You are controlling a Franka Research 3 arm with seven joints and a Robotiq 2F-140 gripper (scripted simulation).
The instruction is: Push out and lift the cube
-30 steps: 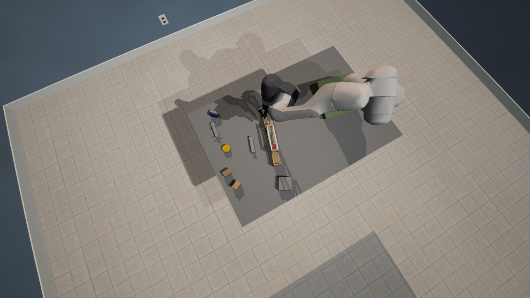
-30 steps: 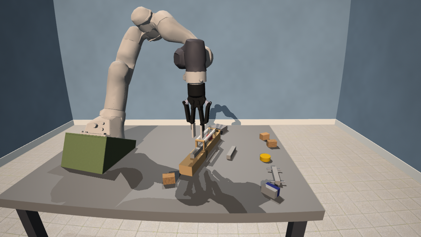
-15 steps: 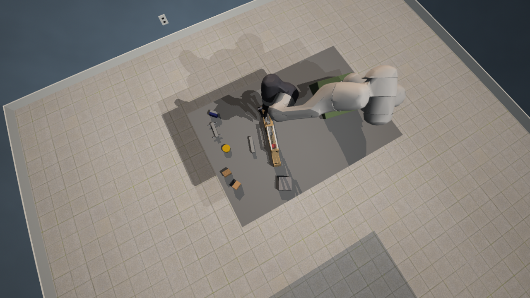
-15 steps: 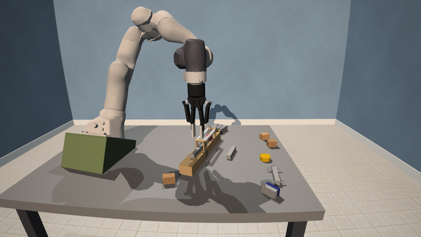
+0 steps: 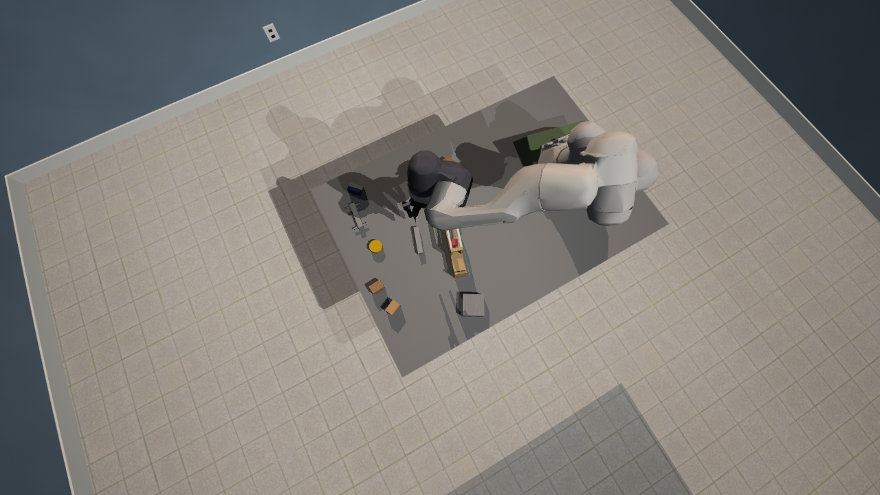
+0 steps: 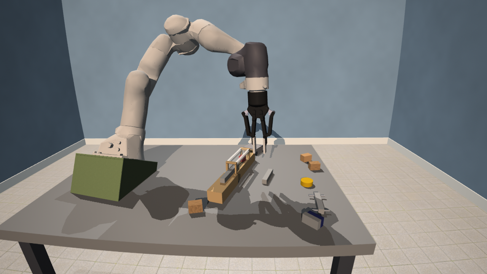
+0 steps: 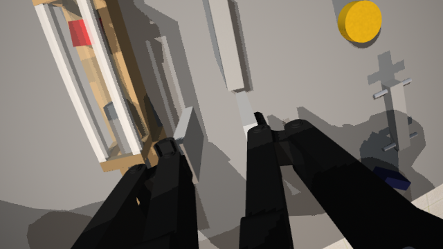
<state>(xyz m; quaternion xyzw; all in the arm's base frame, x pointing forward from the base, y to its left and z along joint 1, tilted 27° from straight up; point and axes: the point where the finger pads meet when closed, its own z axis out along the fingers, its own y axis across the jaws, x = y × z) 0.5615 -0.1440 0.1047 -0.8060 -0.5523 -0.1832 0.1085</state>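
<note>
Now: hand 150 mm above the short grey bar, 40 mm short of it and 20 mm to the right of it. Also, from my hand: red cube 120 mm to the left, 110 mm below, 60 mm behind; long wooden channel 110 mm below, 80 mm to the left, 80 mm behind; long grey bar 120 mm behind, 110 mm below, 20 mm to the right.
</note>
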